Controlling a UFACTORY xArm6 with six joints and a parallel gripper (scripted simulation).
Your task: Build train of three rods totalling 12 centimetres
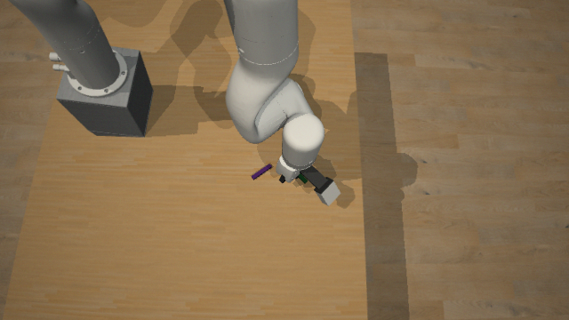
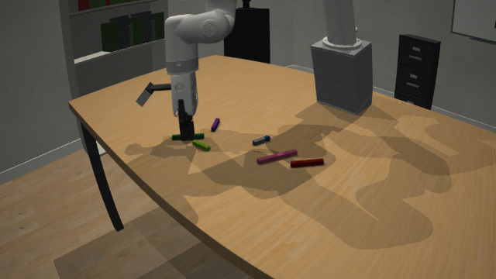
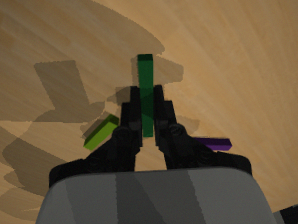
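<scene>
The grey rod lies 9 cm behind my hand, 14 cm to the left of it and 2 cm below it. The rest, counted from my hand: green rod: 2 cm below; then purple rod: 9 cm behind, 2 cm below; then lime rod: 1 cm ahead, 6 cm to the left, 2 cm below.
</scene>
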